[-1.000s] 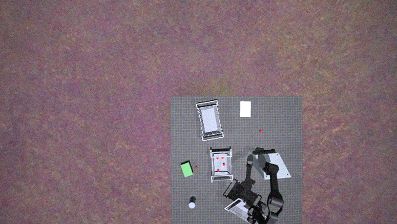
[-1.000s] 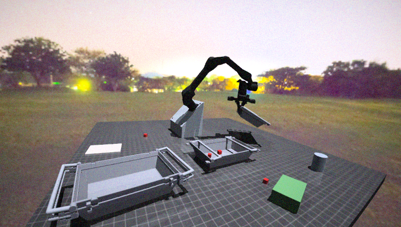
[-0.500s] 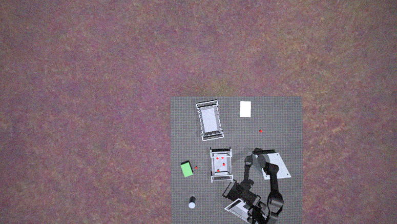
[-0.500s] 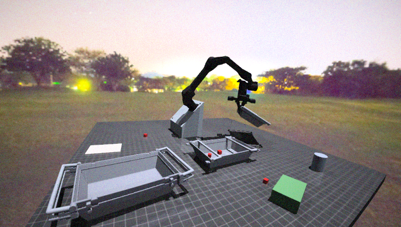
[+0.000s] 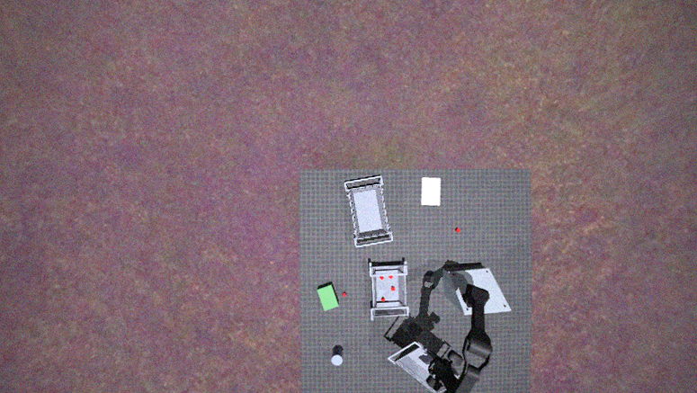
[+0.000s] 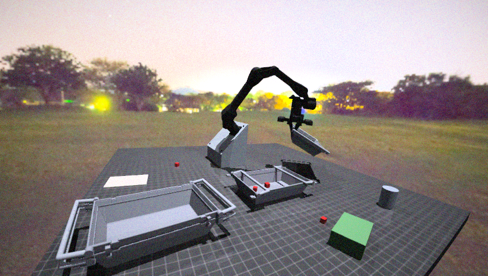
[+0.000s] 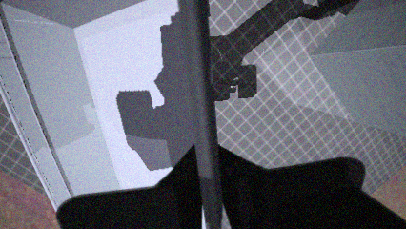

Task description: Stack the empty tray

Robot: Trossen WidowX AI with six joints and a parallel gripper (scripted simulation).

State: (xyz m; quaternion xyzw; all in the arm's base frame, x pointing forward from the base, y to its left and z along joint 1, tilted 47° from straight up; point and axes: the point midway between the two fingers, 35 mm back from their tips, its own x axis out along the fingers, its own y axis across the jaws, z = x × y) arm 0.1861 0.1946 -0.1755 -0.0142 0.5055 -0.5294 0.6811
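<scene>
Now: gripper tip 6 cm short of the grey tray and 6 cm to the right of it. Round my gripper tip: grey cylinder: 49 cm ahead, 3 cm to the left, 15 cm below; then white slab: 11 cm behind, 80 cm to the right, 18 cm below; then green block: 51 cm ahead, 29 cm to the right, 16 cm below.
</scene>
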